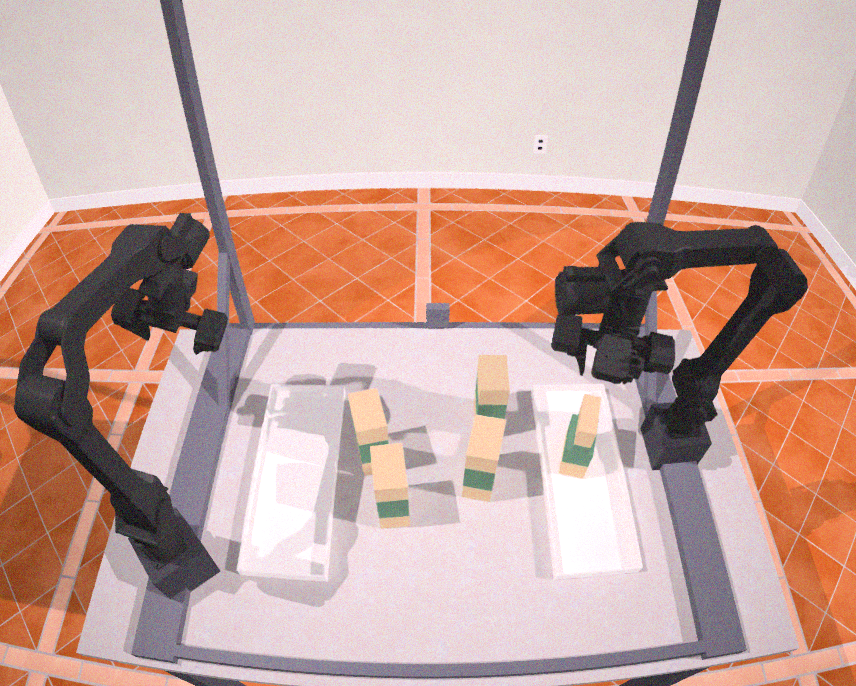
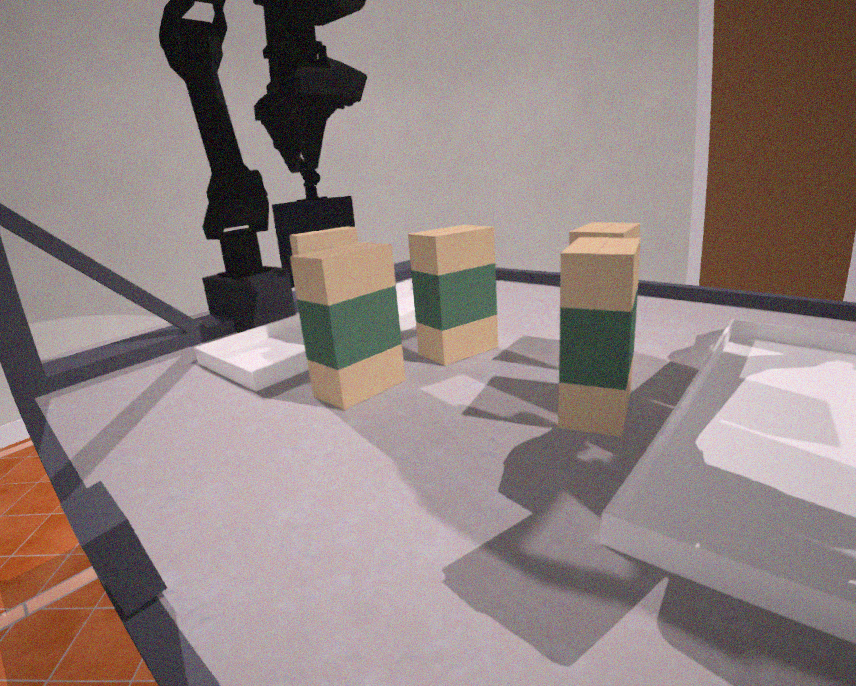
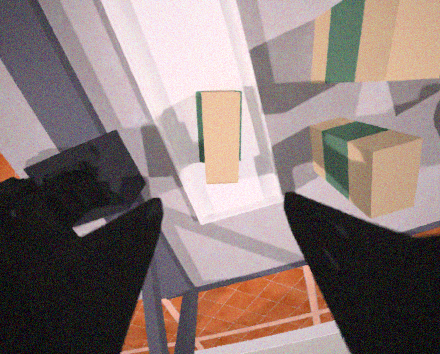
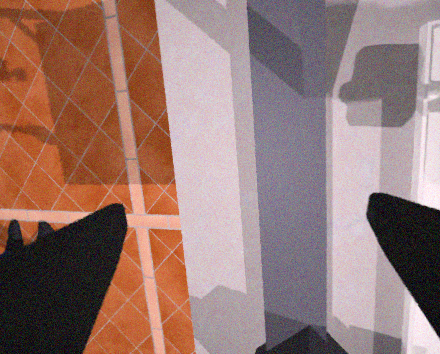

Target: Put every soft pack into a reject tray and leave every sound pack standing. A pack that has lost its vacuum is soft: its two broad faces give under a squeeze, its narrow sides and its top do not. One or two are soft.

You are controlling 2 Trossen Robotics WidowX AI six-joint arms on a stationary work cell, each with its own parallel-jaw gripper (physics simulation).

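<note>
Two tan packs with green bands stand at centre left, one behind and one in front. Two stand at centre right, one behind and one in front. A fifth pack stands upright in the right-hand tray; its top looks narrow, with green showing on both sides. My left gripper is open and empty, above that tray's back end. My right gripper is open and empty, raised over the table's left edge.
The left-hand tray holds no pack; shadows cross it. Grey frame rails run along both table sides, with uprights at the back corners. The two left packs stand close to the left-hand tray's inner wall.
</note>
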